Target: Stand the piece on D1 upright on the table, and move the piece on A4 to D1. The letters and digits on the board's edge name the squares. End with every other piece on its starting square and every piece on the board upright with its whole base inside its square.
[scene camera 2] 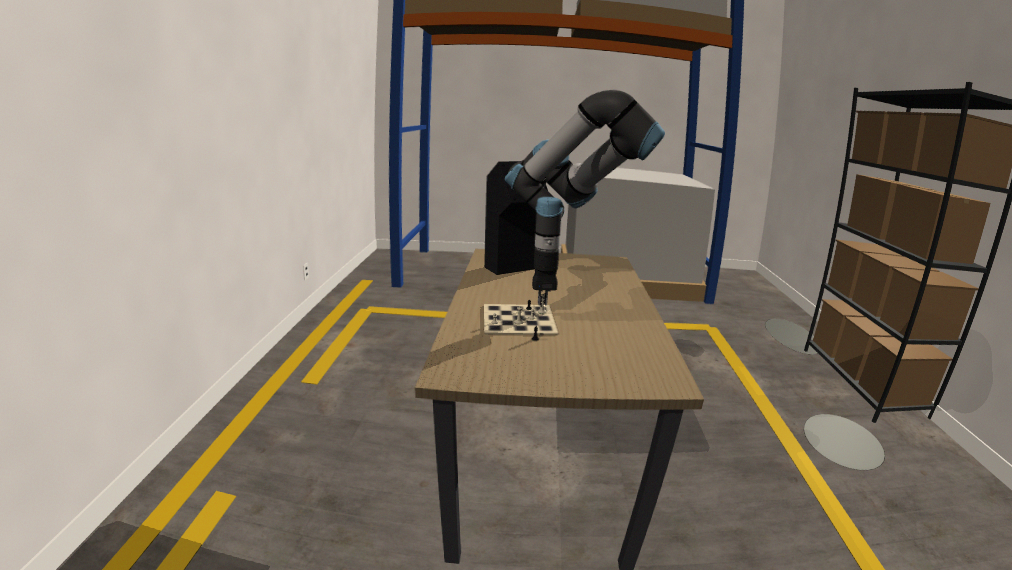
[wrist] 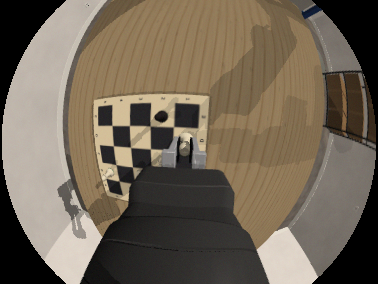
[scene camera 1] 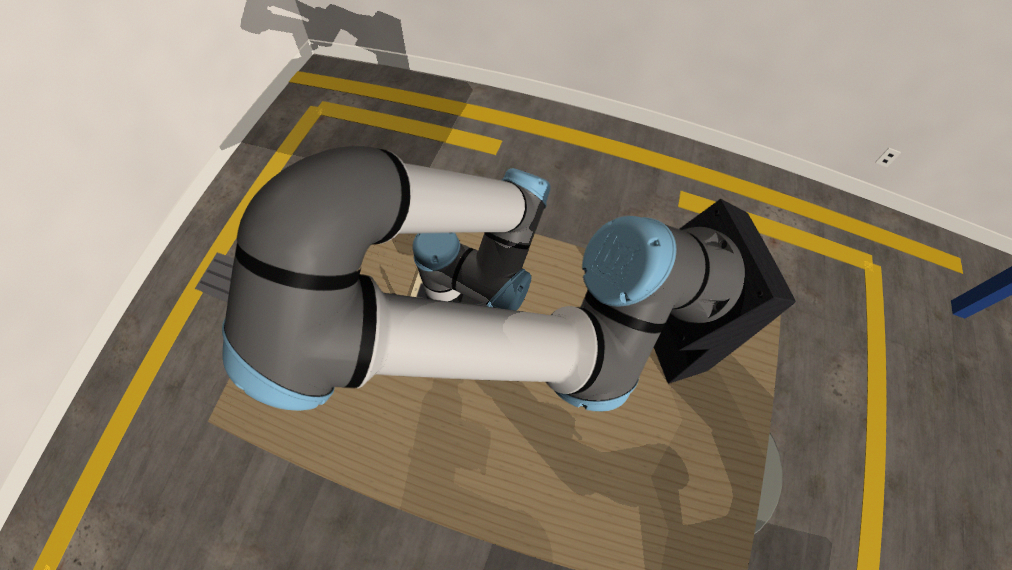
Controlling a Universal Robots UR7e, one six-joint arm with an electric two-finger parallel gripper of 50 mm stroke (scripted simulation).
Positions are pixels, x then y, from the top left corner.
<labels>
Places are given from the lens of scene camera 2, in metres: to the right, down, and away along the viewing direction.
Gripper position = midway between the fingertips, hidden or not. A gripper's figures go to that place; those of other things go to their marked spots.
my gripper (scene camera 2: 542,304): 0.12, 0.06, 1.57
chessboard (scene camera 2: 506,314): 0.00, 0.09, 1.56
</labels>
